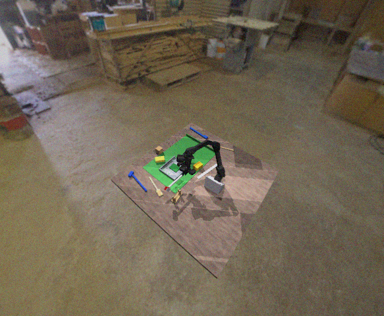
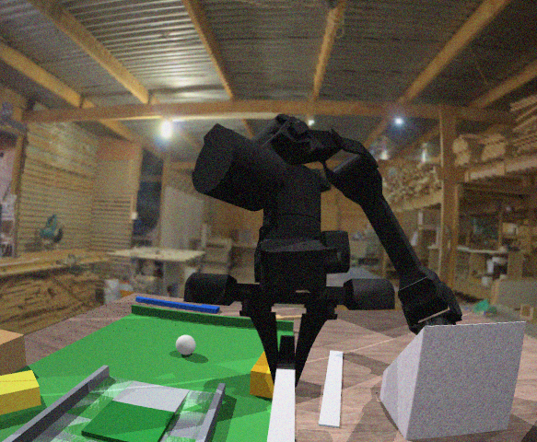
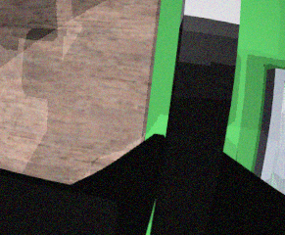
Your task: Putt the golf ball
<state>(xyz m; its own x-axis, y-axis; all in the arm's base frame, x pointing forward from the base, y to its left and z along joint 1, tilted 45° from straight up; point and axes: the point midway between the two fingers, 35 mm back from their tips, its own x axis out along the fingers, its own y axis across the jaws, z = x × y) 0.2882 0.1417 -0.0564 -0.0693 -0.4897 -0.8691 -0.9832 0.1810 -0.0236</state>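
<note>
The red putter is 110 mm to the left of my gripper tip, 30 mm above it and 10 mm ahead of it. Also, from my gripper tip: white golf ball: 360 mm to the right, 160 mm ahead, 110 mm below; green mat: 240 mm to the right, 190 mm ahead, 130 mm below; white bar: 260 mm to the right, 130 mm below, 130 mm behind.
</note>
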